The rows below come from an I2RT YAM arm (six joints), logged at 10 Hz.
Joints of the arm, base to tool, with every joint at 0 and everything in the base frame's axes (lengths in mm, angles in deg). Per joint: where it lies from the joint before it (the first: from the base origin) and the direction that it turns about. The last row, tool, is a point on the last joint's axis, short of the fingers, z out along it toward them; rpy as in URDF.
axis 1: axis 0 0 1 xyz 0.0 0.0 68.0
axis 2: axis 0 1 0 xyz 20.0 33.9 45.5
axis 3: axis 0 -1 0 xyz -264.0 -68.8 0.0
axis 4: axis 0 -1 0 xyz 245.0 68.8 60.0
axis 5: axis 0 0 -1 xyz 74.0 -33.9 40.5
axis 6: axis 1 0 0 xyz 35.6 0.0 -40.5
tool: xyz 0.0 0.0 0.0 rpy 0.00 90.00 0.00
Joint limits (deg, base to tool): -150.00..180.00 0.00..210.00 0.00..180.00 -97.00..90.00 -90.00..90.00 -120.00..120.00
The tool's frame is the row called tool.
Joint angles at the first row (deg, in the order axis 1, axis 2, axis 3, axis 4, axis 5, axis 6):
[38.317, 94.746, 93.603, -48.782, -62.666, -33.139]
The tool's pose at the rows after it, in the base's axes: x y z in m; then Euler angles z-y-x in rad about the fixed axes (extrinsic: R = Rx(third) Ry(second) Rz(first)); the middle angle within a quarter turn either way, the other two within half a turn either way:
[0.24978, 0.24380, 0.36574, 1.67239, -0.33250, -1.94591]
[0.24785, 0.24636, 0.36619, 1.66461, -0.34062, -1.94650]
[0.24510, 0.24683, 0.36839, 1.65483, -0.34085, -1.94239]
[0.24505, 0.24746, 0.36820, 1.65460, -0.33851, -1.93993]
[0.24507, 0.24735, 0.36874, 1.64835, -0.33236, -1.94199]
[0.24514, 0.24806, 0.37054, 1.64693, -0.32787, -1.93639]
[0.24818, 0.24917, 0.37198, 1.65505, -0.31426, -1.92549]
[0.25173, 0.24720, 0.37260, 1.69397, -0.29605, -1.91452]
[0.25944, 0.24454, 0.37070, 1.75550, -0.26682, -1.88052]
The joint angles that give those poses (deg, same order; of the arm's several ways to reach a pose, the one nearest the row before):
[39.107, 94.922, 94.304, -48.340, -62.667, -32.435]
[39.635, 95.011, 94.485, -48.343, -62.667, -32.607]
[39.989, 94.484, 94.219, -47.727, -62.577, -32.346]
[40.079, 94.393, 93.953, -47.019, -62.490, -31.903]
[40.079, 94.306, 93.953, -46.846, -62.140, -31.992]
[40.166, 94.218, 94.041, -46.056, -62.052, -31.294]
[39.992, 94.394, 94.129, -44.215, -61.875, -29.536]
[39.379, 94.220, 93.694, -42.459, -61.786, -26.378]
[38.238, 93.868, 91.762, -37.014, -62.226, -20.331]

